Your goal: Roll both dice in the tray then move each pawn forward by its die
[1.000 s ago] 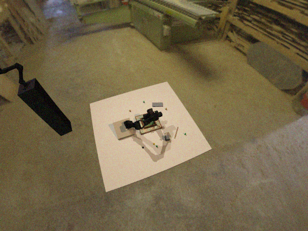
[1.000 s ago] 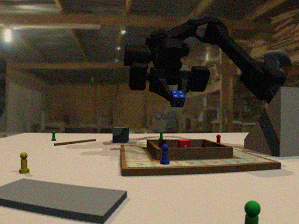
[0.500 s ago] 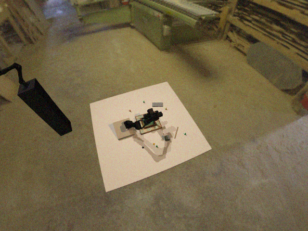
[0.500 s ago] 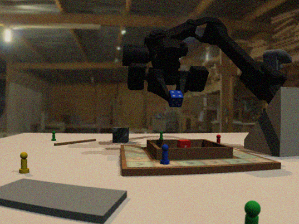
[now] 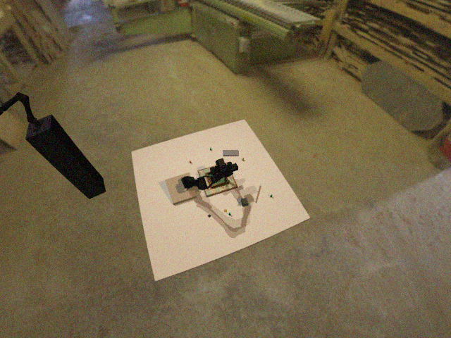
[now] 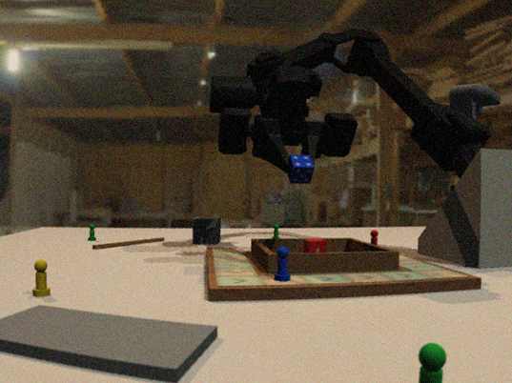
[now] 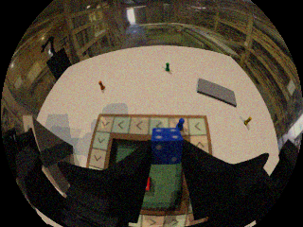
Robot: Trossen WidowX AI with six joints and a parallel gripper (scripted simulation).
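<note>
Right now my gripper tip is 160 mm past the red pawn, 80 mm to the left of it and 100 mm above it. From my gripper tip the other things lie so: blue pawn: 50 mm ahead, 70 mm to the left, 100 mm below; flat grey slab: 220 mm ahead, 170 mm to the left, 120 mm below; yellow pawn: 280 mm ahead, 40 mm to the left, 110 mm below.
</note>
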